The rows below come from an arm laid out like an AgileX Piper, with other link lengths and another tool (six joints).
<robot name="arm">
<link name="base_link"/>
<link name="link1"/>
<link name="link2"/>
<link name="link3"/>
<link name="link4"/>
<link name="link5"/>
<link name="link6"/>
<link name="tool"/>
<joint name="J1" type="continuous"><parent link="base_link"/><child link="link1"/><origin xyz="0 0 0.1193" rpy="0 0 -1.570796"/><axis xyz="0 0 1"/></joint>
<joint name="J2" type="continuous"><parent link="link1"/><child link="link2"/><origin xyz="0 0 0" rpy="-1.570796 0 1.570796"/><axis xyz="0 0 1"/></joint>
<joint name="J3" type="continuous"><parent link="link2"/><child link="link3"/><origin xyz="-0.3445 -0.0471 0"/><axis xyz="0 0 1"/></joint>
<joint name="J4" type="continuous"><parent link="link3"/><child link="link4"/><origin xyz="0.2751 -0.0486 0" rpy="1.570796 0 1.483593"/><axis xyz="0 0 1"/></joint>
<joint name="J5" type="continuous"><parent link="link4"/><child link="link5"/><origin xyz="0 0 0" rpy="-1.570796 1.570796 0"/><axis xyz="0 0 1"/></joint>
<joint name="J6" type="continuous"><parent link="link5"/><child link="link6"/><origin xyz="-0.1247 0 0" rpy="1.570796 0 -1.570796"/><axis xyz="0 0 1"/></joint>
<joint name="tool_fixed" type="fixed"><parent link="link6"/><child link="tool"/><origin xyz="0.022 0.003 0.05" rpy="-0.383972 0 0.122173"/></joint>
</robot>
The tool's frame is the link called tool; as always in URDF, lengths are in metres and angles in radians. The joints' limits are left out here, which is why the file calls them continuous.
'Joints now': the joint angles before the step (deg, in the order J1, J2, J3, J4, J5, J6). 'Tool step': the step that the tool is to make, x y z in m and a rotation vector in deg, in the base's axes. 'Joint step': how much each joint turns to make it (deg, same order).
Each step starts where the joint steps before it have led.
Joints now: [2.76 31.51 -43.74 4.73 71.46 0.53]
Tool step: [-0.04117 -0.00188 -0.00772 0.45 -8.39 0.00]
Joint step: [0.01 -12.52 2.85 0.00 1.26 0.14]
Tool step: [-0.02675 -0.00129 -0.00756 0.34 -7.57 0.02]
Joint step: [-0.01 -9.59 1.69 0.00 0.32 -0.01]
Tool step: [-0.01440 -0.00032 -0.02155 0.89 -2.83 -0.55]
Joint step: [0.00 -6.84 3.50 0.00 0.39 0.97]
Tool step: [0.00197 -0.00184 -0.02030 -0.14 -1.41 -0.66]
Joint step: [0.00 -3.54 4.16 -0.65 -2.04 0.25]
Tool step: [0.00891 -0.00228 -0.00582 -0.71 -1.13 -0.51]
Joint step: [0.00 -0.12 2.16 -0.83 -3.12 -0.26]
